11 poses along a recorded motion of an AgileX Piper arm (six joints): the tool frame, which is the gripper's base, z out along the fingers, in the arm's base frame.
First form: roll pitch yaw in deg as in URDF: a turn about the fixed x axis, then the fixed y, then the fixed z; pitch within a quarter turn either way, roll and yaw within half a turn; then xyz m.
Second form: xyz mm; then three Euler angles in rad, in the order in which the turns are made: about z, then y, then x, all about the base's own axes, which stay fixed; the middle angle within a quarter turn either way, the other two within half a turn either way. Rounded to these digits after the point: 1 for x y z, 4 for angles.
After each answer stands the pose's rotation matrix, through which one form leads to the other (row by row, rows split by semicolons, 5 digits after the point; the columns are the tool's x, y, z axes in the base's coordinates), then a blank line. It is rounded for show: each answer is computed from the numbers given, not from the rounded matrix.
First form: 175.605, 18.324, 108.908, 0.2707, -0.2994, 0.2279
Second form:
270.7, -299.4, 227.9, -1.8885, 0.1750, 2.8620
-0.30762 0.93545 0.17408; 0.89807 0.34589 -0.27172; -0.31439 0.07275 -0.94650

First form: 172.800, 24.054, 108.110, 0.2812, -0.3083, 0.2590
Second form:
281.2, -308.3, 259.0, -1.8679, 0.2473, 2.7774
-0.28385 0.92709 0.24482; 0.86793 0.35695 -0.34539; -0.40760 0.11445 -0.90596

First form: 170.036, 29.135, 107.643, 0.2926, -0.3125, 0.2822
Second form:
292.6, -312.5, 282.2, -1.8530, 0.3154, 2.7021
-0.26474 0.91306 0.31023; 0.83239 0.37879 -0.40453; -0.48687 0.15114 -0.86030

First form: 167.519, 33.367, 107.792, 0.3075, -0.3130, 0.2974
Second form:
307.5, -313.0, 297.4, -1.8490, 0.3789, 2.6418
-0.25519 0.89335 0.36987; 0.79522 0.41152 -0.44528; -0.55000 0.18049 -0.81543

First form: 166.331, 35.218, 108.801, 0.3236, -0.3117, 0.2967
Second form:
323.6, -311.7, 296.7, -1.8628, 0.4162, 2.6218
-0.26329 0.87591 0.40430; 0.77337 0.44216 -0.45430; -0.57669 0.19306 -0.79382

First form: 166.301, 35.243, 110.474, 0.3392, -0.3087, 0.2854
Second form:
339.2, -308.7, 285.4, -1.8907, 0.4312, 2.6330
-0.28567 0.86238 0.41796; 0.76512 0.46786 -0.44238; -0.57705 0.19341 -0.79348

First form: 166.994, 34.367, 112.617, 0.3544, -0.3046, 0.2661
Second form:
354.4, -304.6, 266.1, -1.9280, 0.4326, 2.6592
-0.31744 0.85056 0.41926; 0.76196 0.49197 -0.42116; -0.56449 0.18577 -0.80426

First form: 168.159, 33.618, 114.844, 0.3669, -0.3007, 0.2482
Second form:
366.9, -300.7, 248.2, -1.9653, 0.4267, 2.6799
-0.34988 0.84041 0.41387; 0.75568 0.51430 -0.40551; -0.55365 0.17088 -0.81503

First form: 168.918, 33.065, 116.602, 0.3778, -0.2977, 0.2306
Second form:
377.8, -297.7, 230.6, -1.9952, 0.4242, 2.6961
-0.37527 0.83051 0.41162; 0.74933 0.53321 -0.39267; -0.54559 0.16109 -0.82243

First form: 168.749, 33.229, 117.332, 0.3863, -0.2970, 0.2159
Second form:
386.3, -297.0, 215.9, -2.0078, 0.4336, 2.7000
-0.38407 0.82220 0.42010; 0.74310 0.54530 -0.38787; -0.54799 0.16320 -0.82041

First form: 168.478, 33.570, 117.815, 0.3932, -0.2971, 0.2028
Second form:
393.2, -297.1, 202.8, -2.0159, 0.4439, 2.6999
-0.38879 0.81510 0.42948; 0.73694 0.55490 -0.38601; -0.55296 0.16643 -0.81642

